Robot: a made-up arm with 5 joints.
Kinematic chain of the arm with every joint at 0, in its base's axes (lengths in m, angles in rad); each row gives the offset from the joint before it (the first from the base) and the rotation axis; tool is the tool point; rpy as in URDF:
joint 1: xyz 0 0 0.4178 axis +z
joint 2: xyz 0 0 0 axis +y
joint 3: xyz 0.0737 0 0.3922 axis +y
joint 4: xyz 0.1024 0 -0.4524 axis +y
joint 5: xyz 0.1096 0 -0.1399 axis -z
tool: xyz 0 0 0 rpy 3.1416 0 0
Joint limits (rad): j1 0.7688..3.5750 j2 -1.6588..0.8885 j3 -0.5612..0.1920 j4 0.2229..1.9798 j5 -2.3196..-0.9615
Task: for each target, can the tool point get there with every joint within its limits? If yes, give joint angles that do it. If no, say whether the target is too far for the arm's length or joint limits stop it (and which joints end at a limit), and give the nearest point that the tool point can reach.
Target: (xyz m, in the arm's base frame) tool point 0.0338 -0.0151 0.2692
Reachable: yes | joints 2.7213 -0.0414 0.1295 1.6557 -1.7710
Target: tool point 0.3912 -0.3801 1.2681
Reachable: no: joint limits stop it (at a limit: joint 2, joint 3, joint 4) | nearest point 0.0119 -0.0116 0.9695 | short by 0.607 m
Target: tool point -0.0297 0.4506 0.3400
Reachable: yes | joints 1.6367 -0.1222 -0.4406 0.6415 -1.2352
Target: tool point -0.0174 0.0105 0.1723
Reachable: yes | joints 2.6008 0.1631 0.1345 0.8423 -2.0645
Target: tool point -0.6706 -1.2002 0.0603
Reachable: no: too far | nearest point -0.4769 -0.2207 0.2490 | short by 1.016 m
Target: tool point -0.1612 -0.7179 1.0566
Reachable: no: joint limits stop it (at a limit: joint 1, joint 3, joint 4) | nearest point -0.2875 -0.1330 0.8697 | short by 0.627 m
